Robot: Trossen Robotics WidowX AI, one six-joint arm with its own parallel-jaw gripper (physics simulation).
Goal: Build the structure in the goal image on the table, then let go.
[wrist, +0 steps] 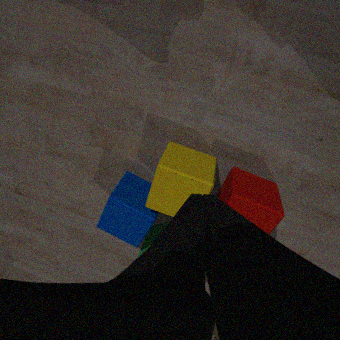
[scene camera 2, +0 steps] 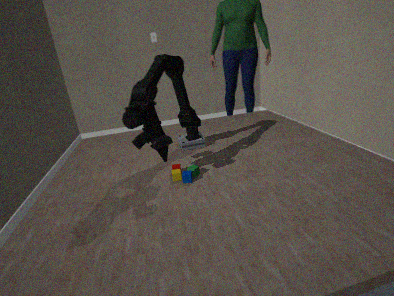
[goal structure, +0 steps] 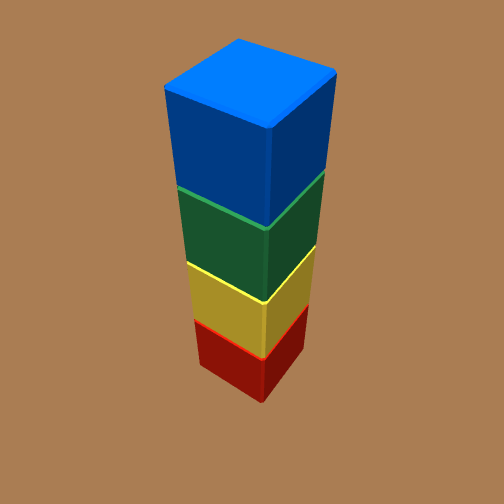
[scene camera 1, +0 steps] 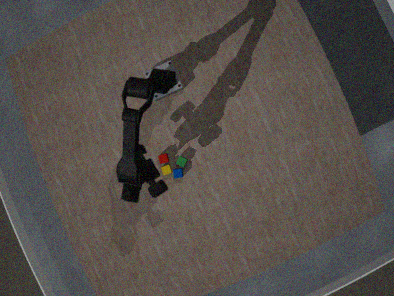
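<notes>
A red cube, a yellow cube, a blue cube and a green cube lie close together on the table. The yellow cube is between the blue and red ones in the wrist view, where the fingers hide most of the green cube and part of the red. My gripper is shut and empty. In scene camera 2 its tip is above and a little left of the cubes.
The wood-patterned table top lies around the cubes and bears arm shadows. The arm's pale base plate is behind them. In scene camera 2 a person in a green top stands at the back, near the walls.
</notes>
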